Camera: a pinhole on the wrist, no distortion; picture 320 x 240 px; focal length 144.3 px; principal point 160.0 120.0 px. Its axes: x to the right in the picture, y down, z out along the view. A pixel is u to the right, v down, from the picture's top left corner.
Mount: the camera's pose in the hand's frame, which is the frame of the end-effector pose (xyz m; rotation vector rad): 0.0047 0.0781 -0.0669 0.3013 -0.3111 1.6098
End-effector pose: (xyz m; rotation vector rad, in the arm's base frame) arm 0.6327 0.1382 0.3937 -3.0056 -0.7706 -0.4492
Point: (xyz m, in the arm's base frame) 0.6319 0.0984 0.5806
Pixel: behind the camera
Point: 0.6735 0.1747 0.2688
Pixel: 149 114
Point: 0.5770 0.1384 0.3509
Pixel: 91 197
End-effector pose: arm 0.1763 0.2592 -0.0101 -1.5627 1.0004 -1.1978
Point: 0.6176 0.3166 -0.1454
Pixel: 220 118
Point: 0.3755 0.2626 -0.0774
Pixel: 201 110
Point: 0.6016 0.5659 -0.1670
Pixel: 211 185
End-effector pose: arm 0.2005 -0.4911 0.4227 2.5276 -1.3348 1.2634
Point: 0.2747 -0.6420 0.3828
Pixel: 197 46
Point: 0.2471 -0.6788 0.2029
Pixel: 268 118
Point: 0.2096 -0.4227 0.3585
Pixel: 92 231
